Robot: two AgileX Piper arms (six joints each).
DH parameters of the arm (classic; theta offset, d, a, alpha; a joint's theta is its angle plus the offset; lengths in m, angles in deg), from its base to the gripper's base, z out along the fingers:
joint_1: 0 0.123 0 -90
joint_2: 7.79 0 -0.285 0
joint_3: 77.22 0 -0.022 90
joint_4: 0 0.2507 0 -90
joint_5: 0 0 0 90
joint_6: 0 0.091 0 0
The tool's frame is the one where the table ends.
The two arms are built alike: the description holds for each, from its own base.
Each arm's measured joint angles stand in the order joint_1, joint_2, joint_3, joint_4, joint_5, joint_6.
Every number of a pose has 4 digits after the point. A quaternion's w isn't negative.
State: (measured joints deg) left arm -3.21 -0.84 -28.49 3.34 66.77 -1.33; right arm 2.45 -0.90 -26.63 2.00 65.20 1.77
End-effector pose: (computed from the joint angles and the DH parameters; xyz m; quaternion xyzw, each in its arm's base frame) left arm -0.0113 0.0055 0.2683 0.0116 0.8761 0.0099 0.4819; right arm -0.0069 0.0026 0.2614 -0.0064 0.8773 0.0351 0.4786
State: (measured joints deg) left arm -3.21 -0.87 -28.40 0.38 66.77 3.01; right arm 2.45 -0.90 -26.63 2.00 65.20 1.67
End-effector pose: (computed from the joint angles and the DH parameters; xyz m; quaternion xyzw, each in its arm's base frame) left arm -0.0113 0.0012 0.2677 0.0472 0.8755 0.0025 0.4809; right arm -0.0069 0.0026 0.2614 -0.0071 0.8773 0.0346 0.4786
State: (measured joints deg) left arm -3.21 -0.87 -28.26 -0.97 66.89 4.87; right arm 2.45 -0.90 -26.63 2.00 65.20 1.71
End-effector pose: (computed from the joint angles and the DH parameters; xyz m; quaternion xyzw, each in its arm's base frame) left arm -0.0113 -0.0008 0.2669 0.0627 0.8756 -0.0015 0.4790; right arm -0.0069 0.0026 0.2614 -0.0068 0.8773 0.0348 0.4786
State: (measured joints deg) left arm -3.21 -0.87 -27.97 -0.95 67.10 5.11; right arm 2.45 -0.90 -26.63 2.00 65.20 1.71
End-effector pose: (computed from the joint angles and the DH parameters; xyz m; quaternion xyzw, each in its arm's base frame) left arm -0.0109 -0.0008 0.2653 0.0646 0.8775 -0.0004 0.4751; right arm -0.0069 0.0026 0.2614 -0.0068 0.8773 0.0348 0.4786
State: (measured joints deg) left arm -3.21 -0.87 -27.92 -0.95 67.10 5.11; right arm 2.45 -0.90 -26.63 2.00 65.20 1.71
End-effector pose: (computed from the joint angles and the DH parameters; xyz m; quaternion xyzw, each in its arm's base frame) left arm -0.0108 -0.0008 0.2650 0.0646 0.8777 -0.0004 0.4748; right arm -0.0069 0.0026 0.2614 -0.0068 0.8773 0.0348 0.4786
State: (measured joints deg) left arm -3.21 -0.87 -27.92 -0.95 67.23 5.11; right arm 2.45 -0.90 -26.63 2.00 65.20 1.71
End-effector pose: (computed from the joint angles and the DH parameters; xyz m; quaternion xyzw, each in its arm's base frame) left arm -0.0109 -0.0008 0.2649 0.0647 0.8783 -0.0004 0.4738; right arm -0.0069 0.0026 0.2614 -0.0068 0.8773 0.0348 0.4786
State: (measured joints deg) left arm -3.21 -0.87 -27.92 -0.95 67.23 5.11; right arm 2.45 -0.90 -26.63 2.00 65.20 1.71
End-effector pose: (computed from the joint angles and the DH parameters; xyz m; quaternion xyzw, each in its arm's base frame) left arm -0.0109 -0.0008 0.2649 0.0647 0.8783 -0.0004 0.4738; right arm -0.0069 0.0026 0.2614 -0.0068 0.8773 0.0348 0.4786
